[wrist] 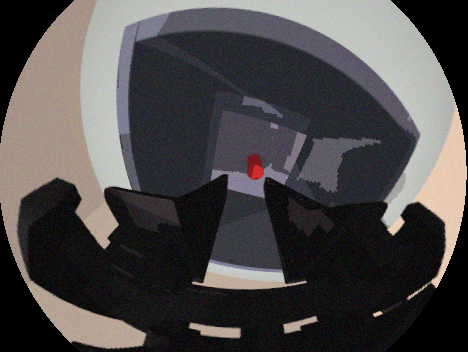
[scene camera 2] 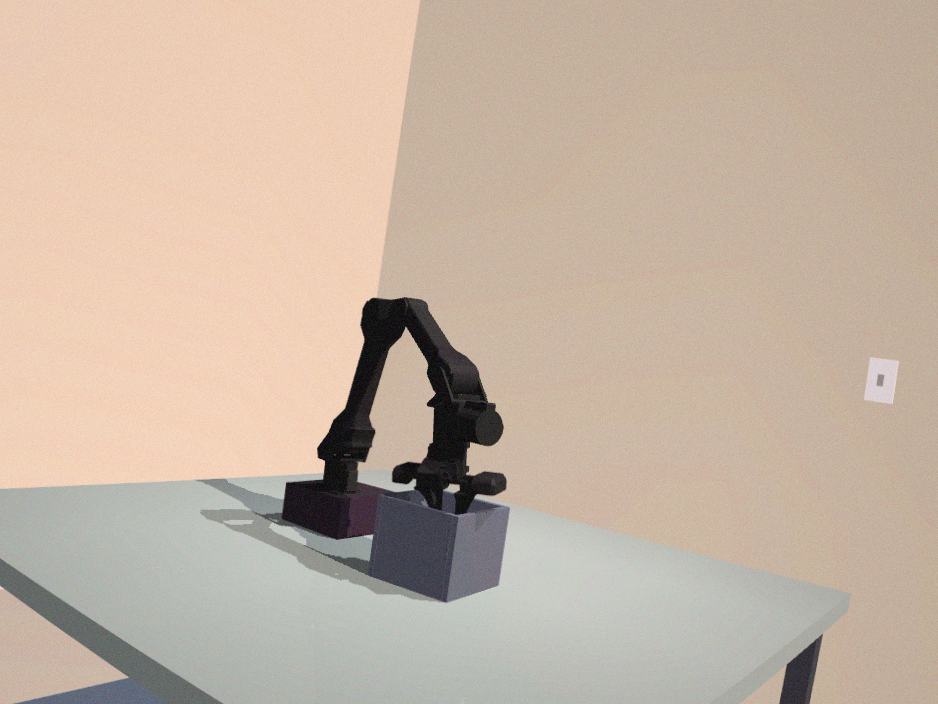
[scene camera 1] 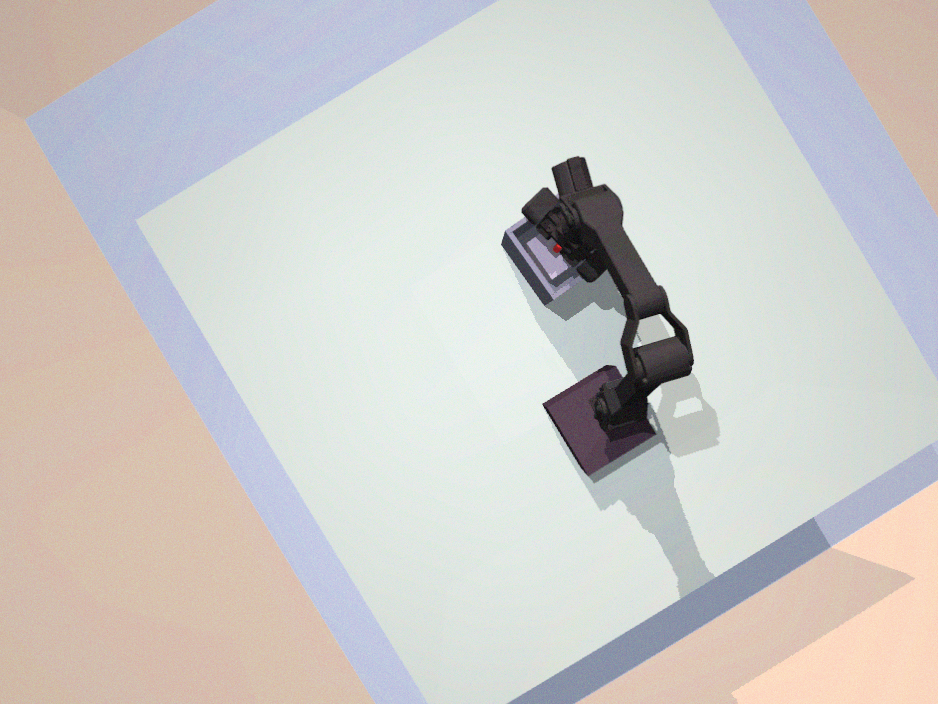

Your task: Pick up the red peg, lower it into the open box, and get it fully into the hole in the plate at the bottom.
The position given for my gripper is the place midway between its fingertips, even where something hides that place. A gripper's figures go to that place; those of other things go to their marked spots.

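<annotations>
A grey box (scene camera 1: 515,238) is 110 cm from the lens; my gripper (scene camera 1: 555,244) is 115 cm from the lens. A plate (scene camera 1: 551,264) is 118 cm from the lens.
</annotations>
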